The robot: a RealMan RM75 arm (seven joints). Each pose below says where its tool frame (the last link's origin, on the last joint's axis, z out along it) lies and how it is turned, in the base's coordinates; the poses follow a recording.
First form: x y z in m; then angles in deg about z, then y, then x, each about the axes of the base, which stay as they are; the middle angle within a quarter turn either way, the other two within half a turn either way.
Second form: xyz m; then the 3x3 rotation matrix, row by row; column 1 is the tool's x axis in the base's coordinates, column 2 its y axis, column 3 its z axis. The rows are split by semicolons. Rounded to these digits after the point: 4 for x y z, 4 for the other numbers.
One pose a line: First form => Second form
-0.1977, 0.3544, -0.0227, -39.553, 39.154, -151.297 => -0.1977, 0.3544, -0.0227; 0.5979, 0.4938, 0.6314; 0.3247, -0.8694, 0.3724; 0.7328, -0.0176, -0.6802
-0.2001, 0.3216, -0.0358, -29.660, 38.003, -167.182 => -0.2001, 0.3216, -0.0358; 0.6847, 0.3899, 0.6157; 0.3638, -0.9149, 0.1748; 0.6315, 0.1043, -0.7683
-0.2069, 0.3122, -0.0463, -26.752, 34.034, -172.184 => -0.2069, 0.3122, -0.0463; 0.7400, 0.3730, 0.5597; 0.3780, -0.9189, 0.1127; 0.5563, 0.1282, -0.8210
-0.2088, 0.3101, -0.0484, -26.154, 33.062, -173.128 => -0.2088, 0.3101, -0.0484; 0.7523, 0.3694, 0.5455; 0.3790, -0.9199, 0.1003; 0.5389, 0.1313, -0.8321
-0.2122, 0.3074, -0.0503, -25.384, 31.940, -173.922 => -0.2122, 0.3074, -0.0503; 0.7667, 0.3638, 0.5290; 0.3757, -0.9224, 0.0899; 0.5207, 0.1299, -0.8438
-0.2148, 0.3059, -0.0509, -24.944, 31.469, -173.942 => -0.2148, 0.3059, -0.0509; 0.7734, 0.3597, 0.5220; 0.3694, -0.9249, 0.0900; 0.5152, 0.1232, -0.8482
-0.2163, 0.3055, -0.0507, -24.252, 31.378, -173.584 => -0.2163, 0.3055, -0.0507; 0.7784, 0.3507, 0.5207; 0.3551, -0.9299, 0.0954; 0.5177, 0.1106, -0.8484
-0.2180, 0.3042, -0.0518, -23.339, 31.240, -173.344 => -0.2180, 0.3042, -0.0518; 0.7850, 0.3387, 0.5186; 0.3383, -0.9358, 0.0991; 0.5189, 0.0977, -0.8492
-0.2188, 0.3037, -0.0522, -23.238, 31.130, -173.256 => -0.2188, 0.3037, -0.0522; 0.7866, 0.3377, 0.5170; 0.3360, -0.9365, 0.1005; 0.5181, 0.0947, -0.8501
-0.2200, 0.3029, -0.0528, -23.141, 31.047, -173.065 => -0.2200, 0.3029, -0.0528; 0.7878, 0.3367, 0.5157; 0.3329, -0.9373, 0.1034; 0.5182, 0.0902, -0.8505
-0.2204, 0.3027, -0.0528, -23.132, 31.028, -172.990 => -0.2204, 0.3027, -0.0528; 0.7880, 0.3366, 0.5155; 0.3321, -0.9374, 0.1046; 0.5184, 0.0888, -0.8505
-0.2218, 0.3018, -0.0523, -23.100, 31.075, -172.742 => -0.2218, 0.3018, -0.0523; 0.7878, 0.3360, 0.5162; 0.3292, -0.9380, 0.1082; 0.5205, 0.0847, -0.8496
